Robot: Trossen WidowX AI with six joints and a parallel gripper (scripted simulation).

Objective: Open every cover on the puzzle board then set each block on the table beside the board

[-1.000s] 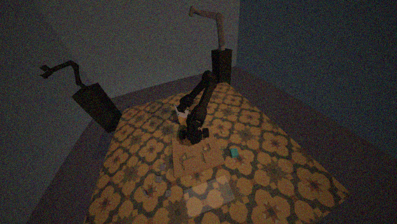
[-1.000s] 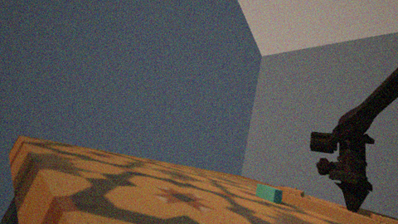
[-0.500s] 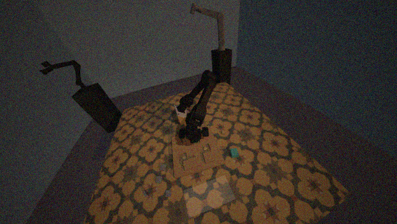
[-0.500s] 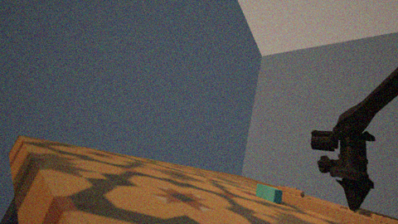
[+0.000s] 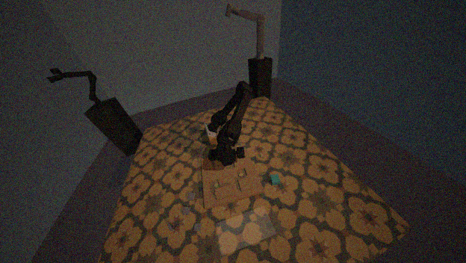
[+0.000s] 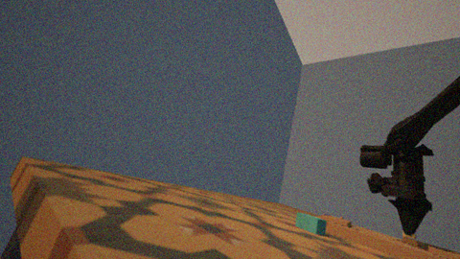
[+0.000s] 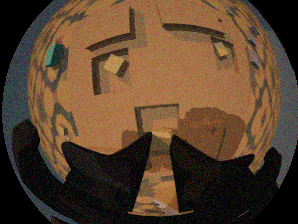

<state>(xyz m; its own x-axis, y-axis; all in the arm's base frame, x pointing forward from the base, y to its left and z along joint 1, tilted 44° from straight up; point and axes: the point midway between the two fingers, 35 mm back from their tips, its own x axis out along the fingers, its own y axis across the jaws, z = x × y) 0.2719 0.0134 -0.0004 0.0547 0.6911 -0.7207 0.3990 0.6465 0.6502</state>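
Now: the tan puzzle board 5 cm ahead of my gripper tip, 2 cm below it and 1 cm to the right of it. Round my gripper tip: teal block (20 cm ahead, 17 cm to the left, 3 cm below).
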